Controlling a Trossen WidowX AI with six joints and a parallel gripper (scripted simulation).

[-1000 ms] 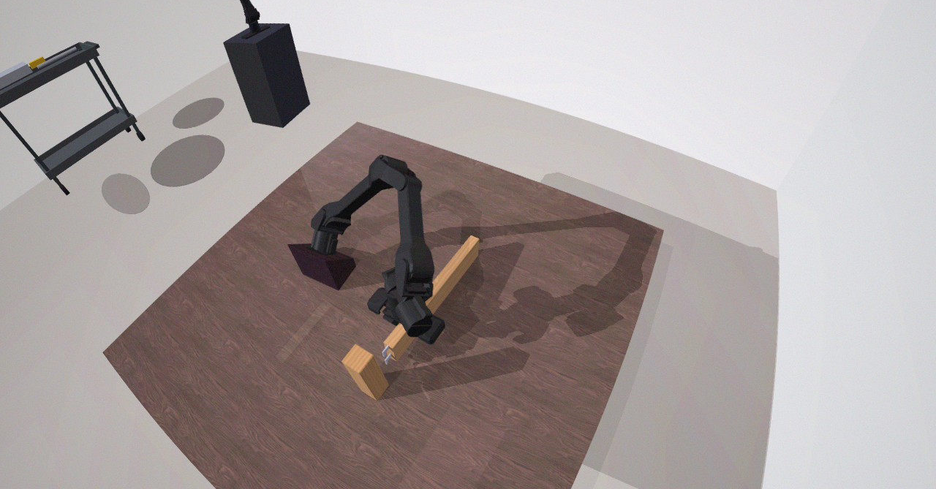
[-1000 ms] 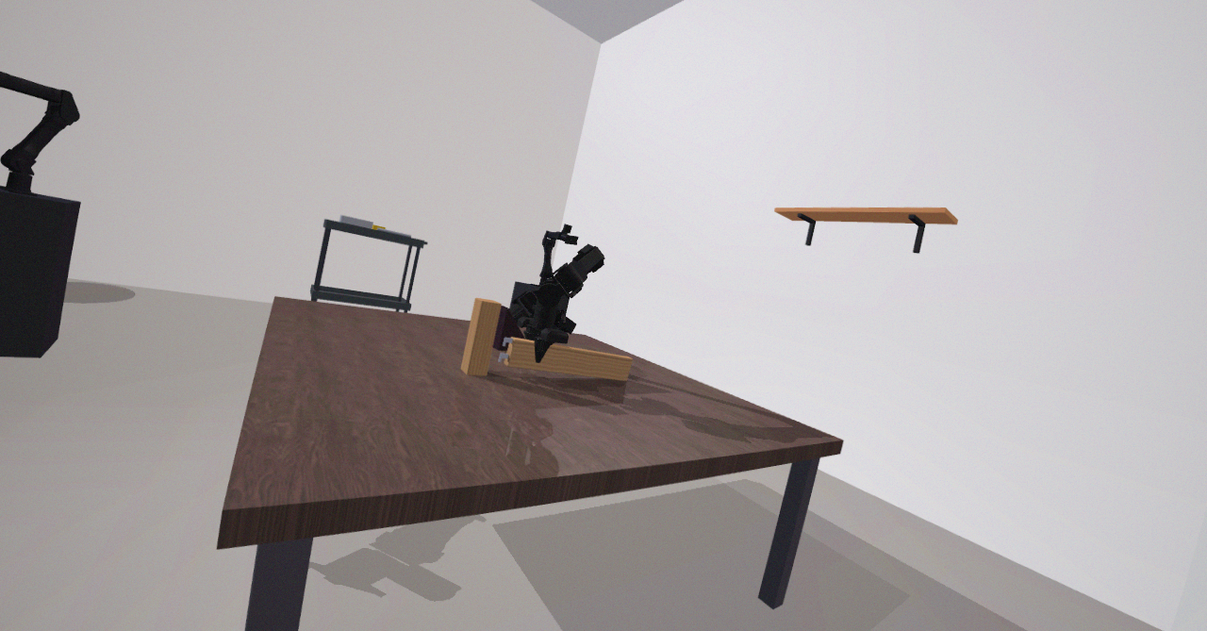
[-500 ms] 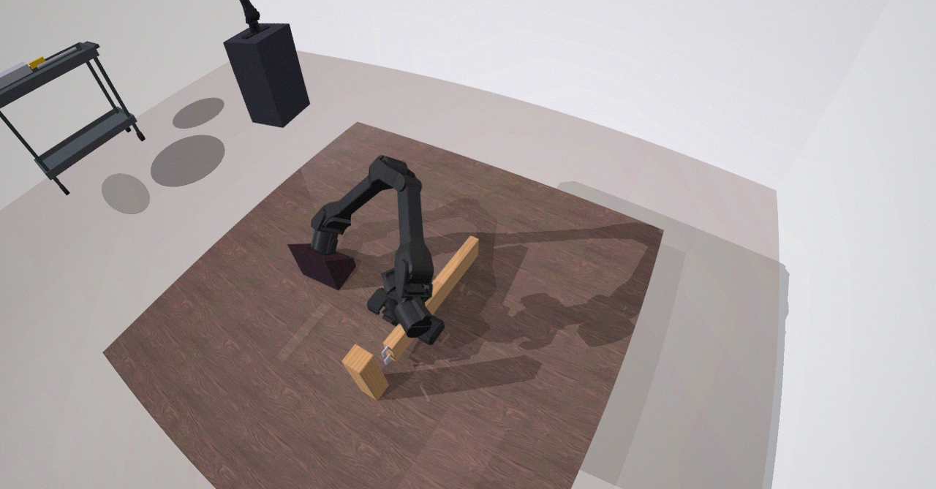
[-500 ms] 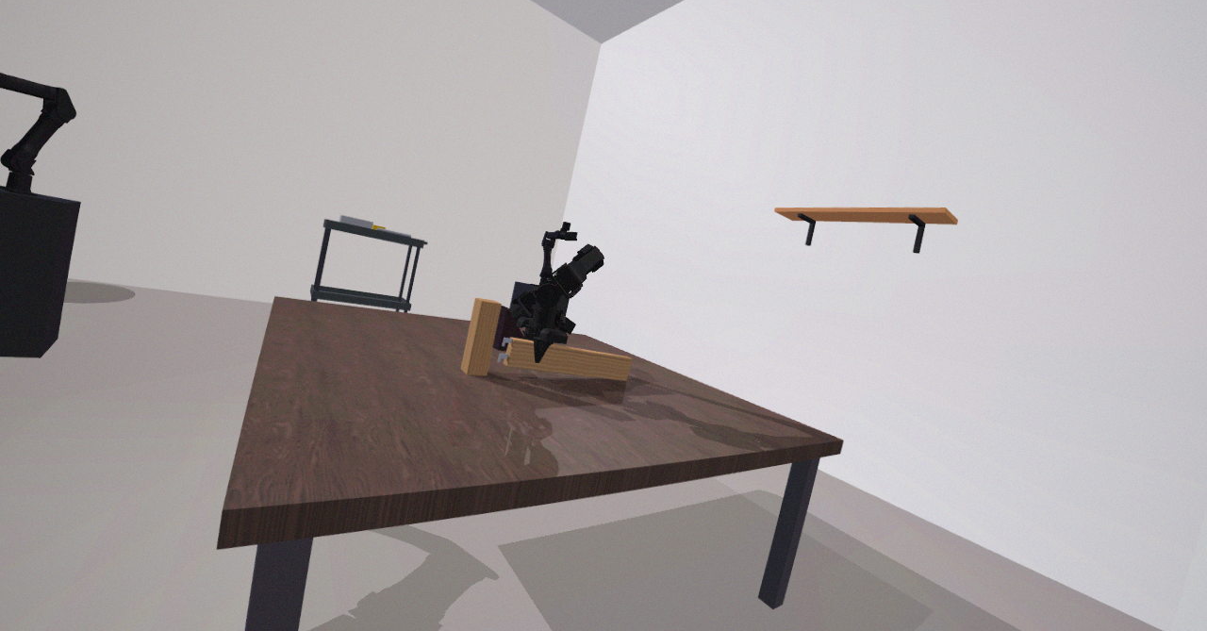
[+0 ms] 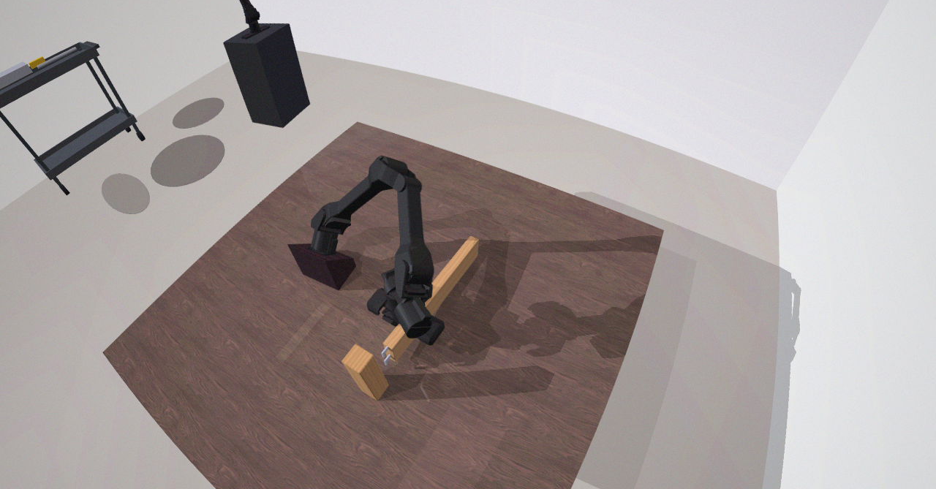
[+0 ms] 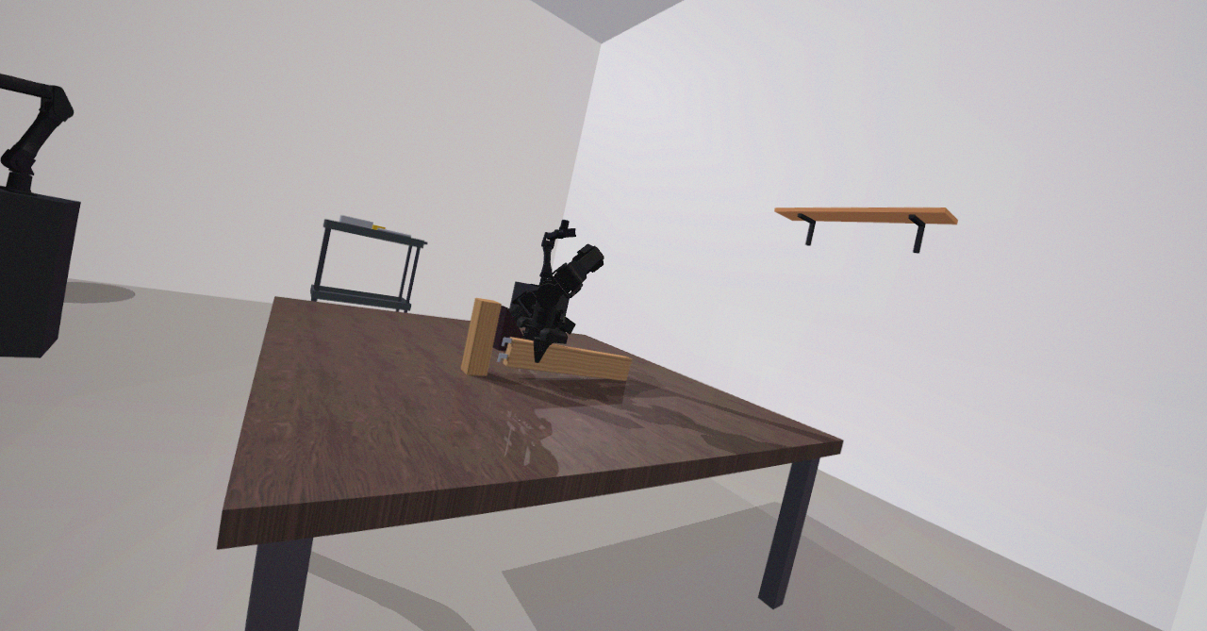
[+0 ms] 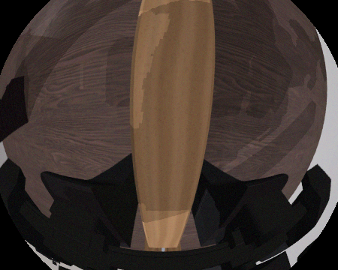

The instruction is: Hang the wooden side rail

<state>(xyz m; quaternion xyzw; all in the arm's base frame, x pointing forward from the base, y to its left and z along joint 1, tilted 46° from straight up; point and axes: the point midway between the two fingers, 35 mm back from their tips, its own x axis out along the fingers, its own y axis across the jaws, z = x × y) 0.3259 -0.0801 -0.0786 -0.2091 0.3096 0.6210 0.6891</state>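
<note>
The headboard post is 3 cm behind my gripper tip, 16 cm to the right of it and 4 cm above it.
</note>
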